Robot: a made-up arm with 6 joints. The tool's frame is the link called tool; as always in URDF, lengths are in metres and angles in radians. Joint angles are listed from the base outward. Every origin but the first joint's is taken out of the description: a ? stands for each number. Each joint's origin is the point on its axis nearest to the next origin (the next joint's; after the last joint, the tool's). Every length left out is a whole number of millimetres.
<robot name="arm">
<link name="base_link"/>
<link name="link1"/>
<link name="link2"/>
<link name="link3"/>
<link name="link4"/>
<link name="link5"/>
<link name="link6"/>
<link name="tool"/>
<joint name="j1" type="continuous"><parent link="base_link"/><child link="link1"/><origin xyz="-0.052 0.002 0.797" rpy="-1.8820 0.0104 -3.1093"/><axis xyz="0 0 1"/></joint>
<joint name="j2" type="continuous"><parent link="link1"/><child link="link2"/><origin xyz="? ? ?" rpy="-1.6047 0.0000 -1.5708"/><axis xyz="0 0 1"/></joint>
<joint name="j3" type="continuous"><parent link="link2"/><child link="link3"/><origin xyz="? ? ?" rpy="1.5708 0.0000 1.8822"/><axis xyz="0 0 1"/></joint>
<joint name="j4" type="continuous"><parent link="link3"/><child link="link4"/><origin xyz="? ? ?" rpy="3.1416 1.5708 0.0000"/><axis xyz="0 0 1"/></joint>
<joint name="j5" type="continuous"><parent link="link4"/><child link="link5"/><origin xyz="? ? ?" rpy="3.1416 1.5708 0.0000"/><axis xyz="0 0 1"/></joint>
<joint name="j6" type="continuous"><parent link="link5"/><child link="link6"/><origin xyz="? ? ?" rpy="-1.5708 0.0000 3.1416"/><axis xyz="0 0 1"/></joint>
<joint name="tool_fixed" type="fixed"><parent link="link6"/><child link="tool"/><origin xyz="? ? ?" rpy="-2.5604 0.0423 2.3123"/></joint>
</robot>
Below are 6 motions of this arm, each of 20 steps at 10 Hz.
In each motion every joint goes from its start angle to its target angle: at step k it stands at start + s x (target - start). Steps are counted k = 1, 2, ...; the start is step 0. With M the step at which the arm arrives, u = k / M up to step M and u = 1 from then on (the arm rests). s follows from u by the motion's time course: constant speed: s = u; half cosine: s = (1 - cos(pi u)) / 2; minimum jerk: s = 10 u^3 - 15 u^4 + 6 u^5.
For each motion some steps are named. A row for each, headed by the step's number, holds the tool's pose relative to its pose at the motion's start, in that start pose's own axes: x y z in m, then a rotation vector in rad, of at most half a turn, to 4 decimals.
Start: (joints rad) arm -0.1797 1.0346 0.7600 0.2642 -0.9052 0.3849
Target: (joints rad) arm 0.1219 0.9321 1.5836 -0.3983 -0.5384 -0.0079
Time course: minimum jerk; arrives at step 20
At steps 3, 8, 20:
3: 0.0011 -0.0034 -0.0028 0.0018 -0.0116 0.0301
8: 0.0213 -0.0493 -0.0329 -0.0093 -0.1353 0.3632
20: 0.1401 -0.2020 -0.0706 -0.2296 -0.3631 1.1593

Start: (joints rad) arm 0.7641 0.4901 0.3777 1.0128 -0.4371 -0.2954
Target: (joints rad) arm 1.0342 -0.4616 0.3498 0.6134 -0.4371 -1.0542
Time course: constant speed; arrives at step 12
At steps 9, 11, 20:
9: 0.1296 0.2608 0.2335 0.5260 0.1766 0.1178
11: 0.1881 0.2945 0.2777 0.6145 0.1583 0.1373
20: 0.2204 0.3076 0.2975 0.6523 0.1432 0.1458

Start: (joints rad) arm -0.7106 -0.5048 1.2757 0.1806 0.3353 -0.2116
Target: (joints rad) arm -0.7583 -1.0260 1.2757 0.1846 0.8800 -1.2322
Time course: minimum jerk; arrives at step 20
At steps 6, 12, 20:
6: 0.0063 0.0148 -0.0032 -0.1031 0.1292 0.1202
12: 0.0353 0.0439 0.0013 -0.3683 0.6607 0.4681
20: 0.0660 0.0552 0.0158 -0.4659 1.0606 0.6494

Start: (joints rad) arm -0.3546 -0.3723 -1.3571 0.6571 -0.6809 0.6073
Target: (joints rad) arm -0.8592 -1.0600 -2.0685 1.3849 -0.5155 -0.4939
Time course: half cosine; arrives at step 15
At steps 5, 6, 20:
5: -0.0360 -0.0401 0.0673 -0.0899 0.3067 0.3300
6: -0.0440 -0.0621 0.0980 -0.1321 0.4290 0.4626
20: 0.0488 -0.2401 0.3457 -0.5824 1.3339 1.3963

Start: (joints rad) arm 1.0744 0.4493 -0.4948 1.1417 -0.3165 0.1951
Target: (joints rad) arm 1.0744 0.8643 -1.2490 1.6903 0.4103 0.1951
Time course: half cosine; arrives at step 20
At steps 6, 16, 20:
6: -0.0416 -0.0563 0.0182 -0.2466 0.0656 0.1228
16: -0.1210 -0.2612 0.1763 -1.0171 0.3264 0.7377
20: -0.1210 -0.2848 0.2100 -1.1057 0.3715 0.8442

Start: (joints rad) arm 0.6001 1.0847 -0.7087 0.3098 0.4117 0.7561
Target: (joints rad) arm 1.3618 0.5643 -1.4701 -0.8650 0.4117 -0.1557
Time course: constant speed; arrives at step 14
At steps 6, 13, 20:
6: 0.2167 0.1000 0.2532 0.6287 0.3834 -0.3377
13: 0.5598 0.1019 0.3746 1.1402 0.2525 -0.9182
20: 0.6090 0.0950 0.3761 1.1662 0.1908 -1.0091

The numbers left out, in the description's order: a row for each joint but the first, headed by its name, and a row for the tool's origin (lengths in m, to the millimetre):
j2: 0.085 -0.014 0.000
j3: 0.128 -0.075 0.000
j4: -0.392 -0.026 0.000
j5: -0.079 -0.027 0.000
j6: -0.038 0.081 0.000
tool: 0.075 0.048 0.000

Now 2 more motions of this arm.
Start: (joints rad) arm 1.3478 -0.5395 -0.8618 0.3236 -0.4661 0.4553
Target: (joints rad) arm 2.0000 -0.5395 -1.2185 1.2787 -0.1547 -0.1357
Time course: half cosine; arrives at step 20
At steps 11, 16, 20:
11: 0.0507 0.2257 -0.0693 -0.4763 0.2876 -0.3097
16: 0.1219 0.3304 -0.1070 -0.6261 0.6017 -0.4893
20: 0.1472 0.3573 -0.1165 -0.6468 0.7097 -0.5401

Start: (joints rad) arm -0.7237 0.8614 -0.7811 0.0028 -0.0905 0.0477
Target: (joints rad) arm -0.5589 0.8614 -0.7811 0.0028 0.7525 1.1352
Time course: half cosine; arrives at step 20
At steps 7, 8, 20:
7: 0.0204 0.0184 -0.0076 -0.1344 -0.2885 -0.1737
8: 0.0262 0.0223 -0.0079 -0.1635 -0.3697 -0.2158
20: 0.0719 0.0491 0.0238 -0.2738 -1.1632 -0.5091

